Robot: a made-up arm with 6 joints. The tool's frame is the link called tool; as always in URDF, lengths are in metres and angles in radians. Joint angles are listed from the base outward. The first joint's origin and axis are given. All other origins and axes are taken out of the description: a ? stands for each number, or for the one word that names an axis. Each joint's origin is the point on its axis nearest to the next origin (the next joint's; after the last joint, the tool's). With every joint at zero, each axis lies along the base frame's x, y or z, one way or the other. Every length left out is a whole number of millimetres.
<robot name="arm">
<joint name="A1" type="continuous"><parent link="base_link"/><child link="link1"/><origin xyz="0 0 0.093"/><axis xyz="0 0 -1"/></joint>
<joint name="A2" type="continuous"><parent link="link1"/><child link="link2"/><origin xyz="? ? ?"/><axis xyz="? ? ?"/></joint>
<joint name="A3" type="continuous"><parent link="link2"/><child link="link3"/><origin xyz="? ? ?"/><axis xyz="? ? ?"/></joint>
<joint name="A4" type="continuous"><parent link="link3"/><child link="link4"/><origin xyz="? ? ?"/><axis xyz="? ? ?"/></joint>
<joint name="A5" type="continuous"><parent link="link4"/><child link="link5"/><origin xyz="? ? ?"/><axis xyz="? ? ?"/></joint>
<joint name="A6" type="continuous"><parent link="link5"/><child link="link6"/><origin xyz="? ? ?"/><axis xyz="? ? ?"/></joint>
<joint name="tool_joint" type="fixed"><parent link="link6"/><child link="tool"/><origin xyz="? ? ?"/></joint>
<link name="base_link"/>
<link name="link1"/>
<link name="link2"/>
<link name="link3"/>
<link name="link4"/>
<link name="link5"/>
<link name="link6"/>
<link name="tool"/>
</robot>
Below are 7 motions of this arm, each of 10 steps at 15 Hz.
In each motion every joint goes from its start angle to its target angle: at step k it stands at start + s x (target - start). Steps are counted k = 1, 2, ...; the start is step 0. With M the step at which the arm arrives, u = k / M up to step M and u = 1 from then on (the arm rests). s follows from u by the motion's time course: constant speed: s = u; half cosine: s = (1 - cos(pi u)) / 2; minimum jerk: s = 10 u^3 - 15 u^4 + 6 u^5.
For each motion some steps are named. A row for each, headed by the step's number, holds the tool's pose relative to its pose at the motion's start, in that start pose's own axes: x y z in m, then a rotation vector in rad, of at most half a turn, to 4 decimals.
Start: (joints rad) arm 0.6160 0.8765 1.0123 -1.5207 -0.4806 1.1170
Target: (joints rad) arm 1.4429 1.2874 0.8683 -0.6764 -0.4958 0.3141
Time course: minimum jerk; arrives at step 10
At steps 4, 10:
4: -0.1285 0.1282 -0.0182 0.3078 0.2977 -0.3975
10: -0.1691 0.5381 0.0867 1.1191 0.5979 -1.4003

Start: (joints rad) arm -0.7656 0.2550 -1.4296 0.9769 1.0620 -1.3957
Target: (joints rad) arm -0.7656 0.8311 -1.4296 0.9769 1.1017 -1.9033
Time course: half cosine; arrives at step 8
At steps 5, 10:
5: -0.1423 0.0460 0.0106 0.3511 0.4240 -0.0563
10: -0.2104 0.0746 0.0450 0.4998 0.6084 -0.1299

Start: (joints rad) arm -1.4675 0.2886 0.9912 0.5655 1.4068 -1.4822
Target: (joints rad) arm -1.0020 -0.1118 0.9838 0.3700 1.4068 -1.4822
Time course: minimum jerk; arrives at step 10
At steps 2, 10:
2: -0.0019 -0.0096 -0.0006 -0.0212 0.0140 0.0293
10: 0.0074 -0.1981 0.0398 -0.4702 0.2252 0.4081

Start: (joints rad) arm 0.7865 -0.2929 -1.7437 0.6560 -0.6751 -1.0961
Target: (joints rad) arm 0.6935 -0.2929 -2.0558 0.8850 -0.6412 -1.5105
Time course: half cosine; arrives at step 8
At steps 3, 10:
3: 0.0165 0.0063 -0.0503 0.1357 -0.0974 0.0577
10: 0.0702 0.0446 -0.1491 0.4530 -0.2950 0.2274

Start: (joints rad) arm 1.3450 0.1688 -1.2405 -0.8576 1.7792 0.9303
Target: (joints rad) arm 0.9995 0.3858 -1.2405 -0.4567 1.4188 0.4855
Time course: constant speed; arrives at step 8
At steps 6, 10:
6: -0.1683 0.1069 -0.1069 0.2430 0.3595 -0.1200
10: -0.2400 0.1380 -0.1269 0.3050 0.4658 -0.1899

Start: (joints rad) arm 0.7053 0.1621 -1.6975 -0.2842 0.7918 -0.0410
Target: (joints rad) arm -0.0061 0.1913 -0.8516 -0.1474 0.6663 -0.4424
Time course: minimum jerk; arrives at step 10
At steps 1, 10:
1: 0.0006 -0.0013 -0.0014 0.0011 -0.0085 -0.0024
10: 0.1342 -0.1410 -0.0801 0.2258 -0.9237 0.2216

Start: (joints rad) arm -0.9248 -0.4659 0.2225 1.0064 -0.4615 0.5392
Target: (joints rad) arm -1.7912 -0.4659 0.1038 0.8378 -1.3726 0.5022
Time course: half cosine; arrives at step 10
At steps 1, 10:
1: 0.0063 -0.0016 -0.0001 -0.0026 0.0058 0.0038
10: 0.2701 0.0339 0.0212 -0.1526 0.1854 0.1343

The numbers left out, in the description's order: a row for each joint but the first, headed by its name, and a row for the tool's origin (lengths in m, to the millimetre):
A2: xyz 0.024 -0.197 0, axis 0 1 0
A3: xyz -0.32 0 -0.025, axis 1 0 0
A4: xyz 0 0.039 0.029, axis 0 0 -1
A5: xyz -0.159 0.094 0, axis 0 0 1
A6: xyz 0.137 -0.045 0, axis -1 0 0
tool: xyz 0 -0.259 -0.091

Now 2 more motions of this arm.
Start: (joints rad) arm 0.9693 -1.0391 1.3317 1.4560 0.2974 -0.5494
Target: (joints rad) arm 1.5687 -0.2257 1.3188 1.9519 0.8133 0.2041
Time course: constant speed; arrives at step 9
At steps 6, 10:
6: -0.2066 0.0699 0.0203 -0.4612 -0.4859 -0.4591
10: -0.3084 0.1268 -0.0237 -0.5808 -0.6123 -0.7858

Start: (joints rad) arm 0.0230 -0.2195 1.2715 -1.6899 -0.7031 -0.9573
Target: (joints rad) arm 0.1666 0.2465 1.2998 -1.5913 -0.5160 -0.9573
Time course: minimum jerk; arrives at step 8
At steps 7, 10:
7: 0.0981 0.0769 -0.1070 0.0080 -0.3372 -0.2025
10: 0.1004 0.0778 -0.1084 0.0082 -0.3430 -0.2054

